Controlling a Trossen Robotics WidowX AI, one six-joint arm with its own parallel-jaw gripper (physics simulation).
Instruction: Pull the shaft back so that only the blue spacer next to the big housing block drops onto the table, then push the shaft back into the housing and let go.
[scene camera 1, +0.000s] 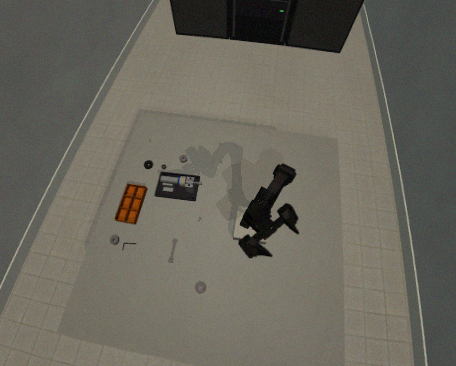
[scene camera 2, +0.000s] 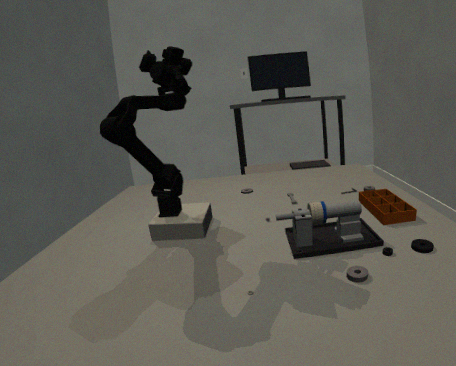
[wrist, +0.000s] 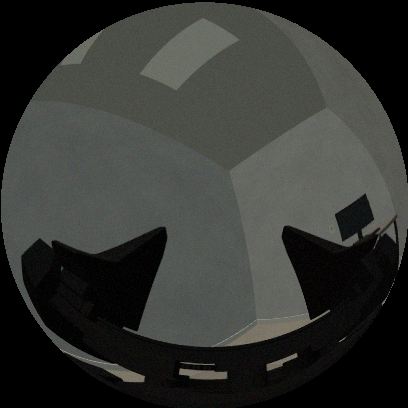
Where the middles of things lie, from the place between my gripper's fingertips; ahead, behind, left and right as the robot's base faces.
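Orange compartment tray (scene camera 2: 386, 207): far ahead of my hand, a fair way to the right of it and far below it.
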